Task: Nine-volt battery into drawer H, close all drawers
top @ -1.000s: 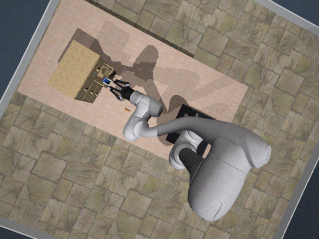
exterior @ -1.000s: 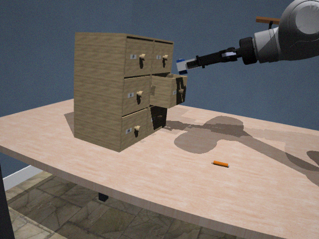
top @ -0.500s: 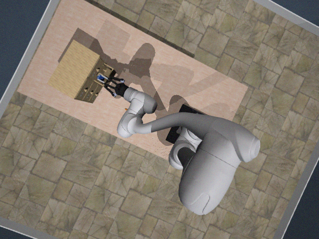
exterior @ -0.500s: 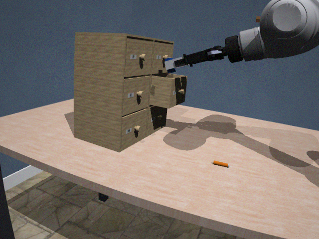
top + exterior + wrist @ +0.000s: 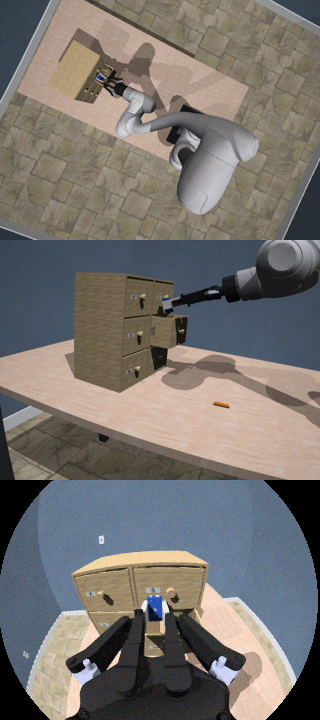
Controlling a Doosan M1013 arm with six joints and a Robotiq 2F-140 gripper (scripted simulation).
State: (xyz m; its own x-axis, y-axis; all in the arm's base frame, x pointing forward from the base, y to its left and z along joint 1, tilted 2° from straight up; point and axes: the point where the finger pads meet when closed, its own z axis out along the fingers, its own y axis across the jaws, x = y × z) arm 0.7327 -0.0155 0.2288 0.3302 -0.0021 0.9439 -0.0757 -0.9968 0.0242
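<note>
My gripper is now 3 cm short of the nine-volt battery. Also, from my hand: drawer: 6 cm ahead, 4 cm to the right, 12 cm below; then small orange cylinder: 21 cm behind, 12 cm to the left, 25 cm below.
</note>
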